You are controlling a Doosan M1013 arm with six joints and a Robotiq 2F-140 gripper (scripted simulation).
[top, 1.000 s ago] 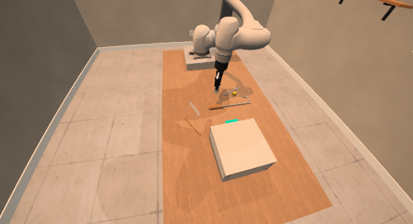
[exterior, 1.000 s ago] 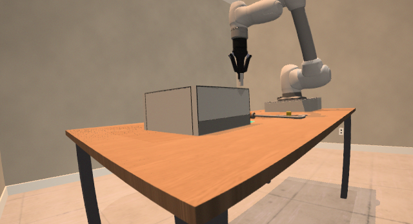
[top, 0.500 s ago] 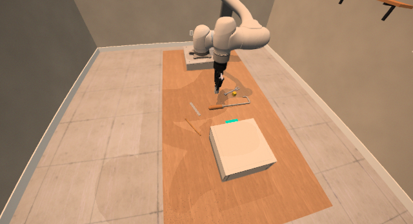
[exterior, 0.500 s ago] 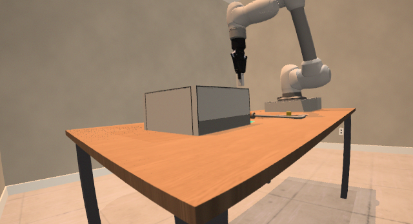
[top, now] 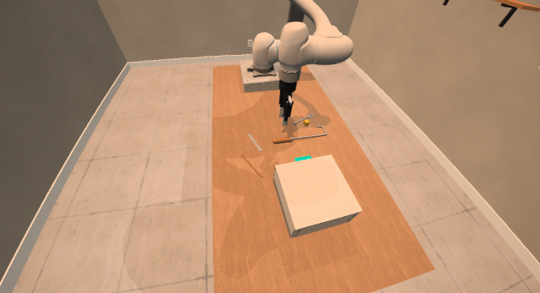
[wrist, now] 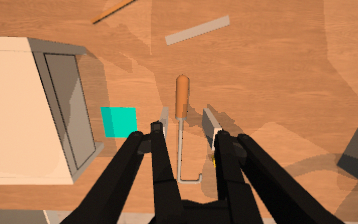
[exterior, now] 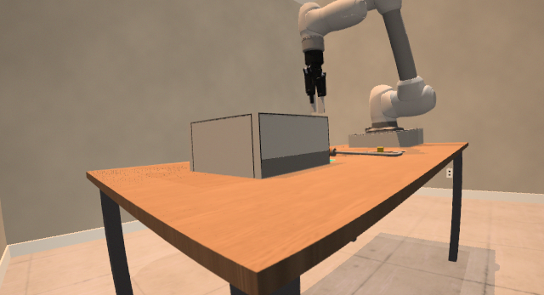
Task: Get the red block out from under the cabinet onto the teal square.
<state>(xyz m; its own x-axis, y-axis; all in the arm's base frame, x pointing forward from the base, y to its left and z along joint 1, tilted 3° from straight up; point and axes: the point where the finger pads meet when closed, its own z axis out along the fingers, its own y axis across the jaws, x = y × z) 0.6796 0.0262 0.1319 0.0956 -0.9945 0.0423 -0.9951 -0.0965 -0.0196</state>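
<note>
The flat grey strip lies 1 cm behind my hand, 15 cm to the right of it and 20 cm below it. Round my hand: thin stick 15 cm ahead, 18 cm to the right, 20 cm below; then teal square 16 cm ahead, 11 cm to the left, 20 cm below; then screwdriver 5 cm behind, 13 cm to the left, 19 cm below.
</note>
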